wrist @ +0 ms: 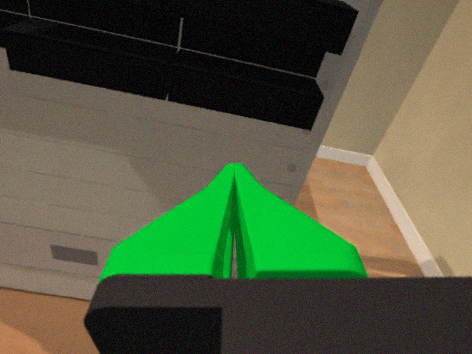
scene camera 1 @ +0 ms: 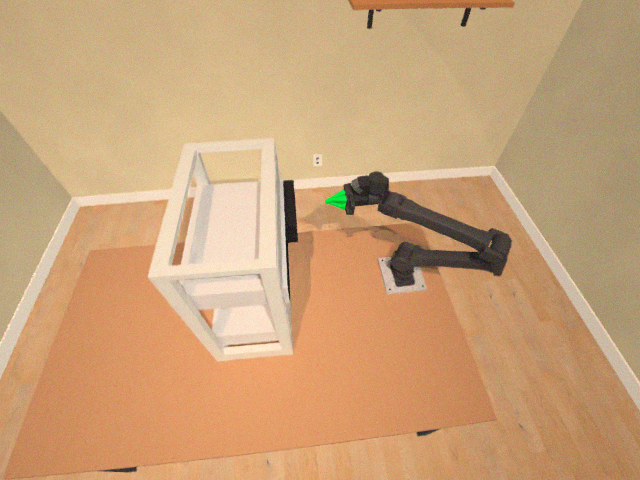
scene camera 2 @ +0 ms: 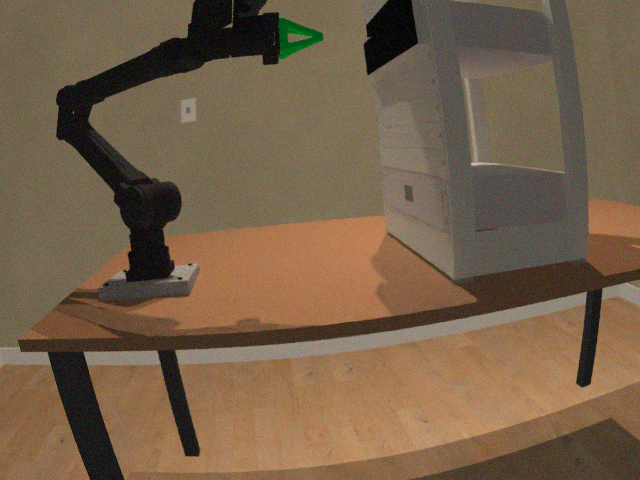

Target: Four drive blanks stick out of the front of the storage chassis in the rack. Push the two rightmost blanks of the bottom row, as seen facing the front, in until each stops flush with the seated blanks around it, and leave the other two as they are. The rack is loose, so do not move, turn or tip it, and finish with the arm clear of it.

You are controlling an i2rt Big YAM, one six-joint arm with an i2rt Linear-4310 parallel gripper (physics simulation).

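Seen in the pictures: gripper, fingertip midpoint: (wrist: 234, 176) (scene camera 1: 325, 201) (scene camera 2: 322, 36); arm's base at its link origin: (scene camera 1: 401, 274) (scene camera 2: 151, 274).
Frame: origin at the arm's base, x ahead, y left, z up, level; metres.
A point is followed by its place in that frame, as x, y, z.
The white rack (scene camera 1: 267, 206) {0.531, 0.089, 0.609} (scene camera 2: 454, 217) {0.500, -0.219, 0.085} stands upright on the table. Black drive blanks (scene camera 1: 290, 211) {0.470, -0.030, 0.452} (scene camera 2: 395, 31) {0.447, -0.183, 0.389} stick out of the chassis front high on the rack. In the wrist view the rightmost bottom-row blank (wrist: 245, 95) {0.448, -0.129, 0.384} and its left neighbour (wrist: 85, 65) {0.453, -0.018, 0.382} stand proud of the white panels below. Upper-row blanks (wrist: 250, 35) {0.483, -0.127, 0.416} stick out above them at the right. Exact depths are hard to tell in the dark. My gripper (scene camera 1: 326, 201) {0.340, -0.117, 0.394} (scene camera 2: 321, 36) {0.340, -0.117, 0.394} (wrist: 234, 176) {0.340, -0.117, 0.394} is shut and empty, its green tips pointing at the chassis front with a gap between, touching nothing.
The arm's base plate (scene camera 1: 387, 284) {0.079, 0.042, -0.001} (scene camera 2: 149, 289) {0.011, -0.097, -0.005} sits on the orange table (scene camera 1: 361, 361) {0.263, 0.347, -0.019} (scene camera 2: 284, 273) {0.254, -0.010, -0.019} in front of the rack. White panels (wrist: 150, 145) {0.501, -0.057, 0.294} lie below the blanks. A wall shelf (scene camera 1: 429, 3) hangs at the upper right. A wall stands beyond the rack's side.
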